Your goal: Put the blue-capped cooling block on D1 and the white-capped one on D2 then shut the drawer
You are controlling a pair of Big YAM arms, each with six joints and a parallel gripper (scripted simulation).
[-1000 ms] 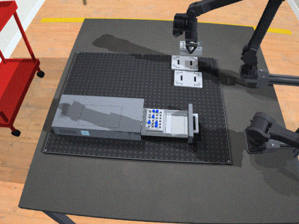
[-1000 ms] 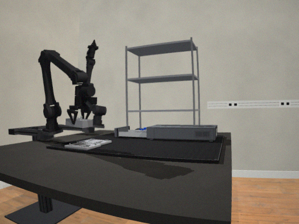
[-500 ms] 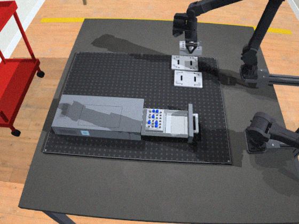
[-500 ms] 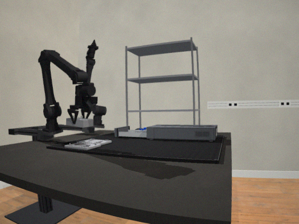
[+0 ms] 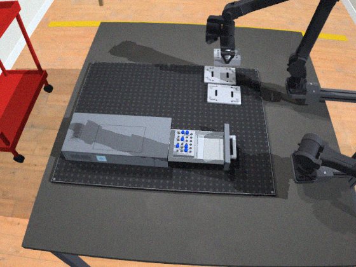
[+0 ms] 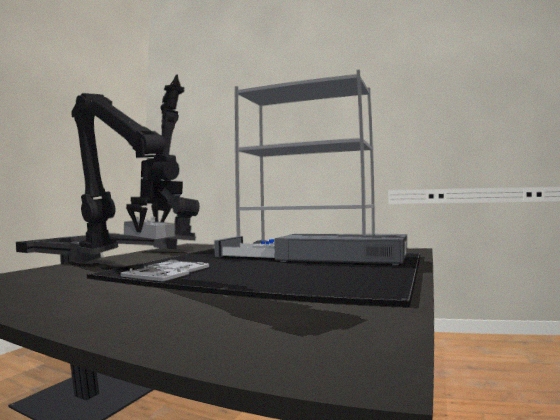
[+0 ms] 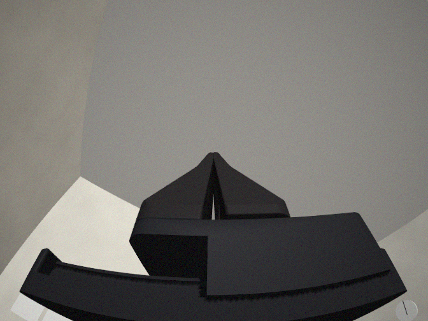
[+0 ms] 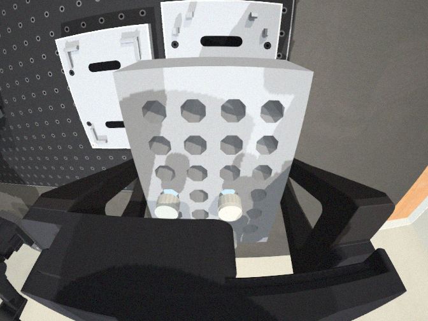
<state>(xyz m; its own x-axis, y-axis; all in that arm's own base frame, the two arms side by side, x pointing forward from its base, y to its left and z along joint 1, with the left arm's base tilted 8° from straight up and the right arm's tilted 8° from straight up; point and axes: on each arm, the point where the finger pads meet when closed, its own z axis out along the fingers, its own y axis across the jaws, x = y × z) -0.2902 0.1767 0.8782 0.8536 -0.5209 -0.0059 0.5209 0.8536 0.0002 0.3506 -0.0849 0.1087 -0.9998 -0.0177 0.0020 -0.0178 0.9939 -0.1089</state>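
Note:
Now: the slot D2 2 cm ahead of my right hand and 13 cm below it. From my right hand the other things lie so: cooler COLD (24 cm ahead, 49 cm to the left, 10 cm below); slot D1 (1 cm behind, 13 cm to the left, 13 cm below); perforated deck (24 cm ahead, 32 cm to the left, 15 cm below).

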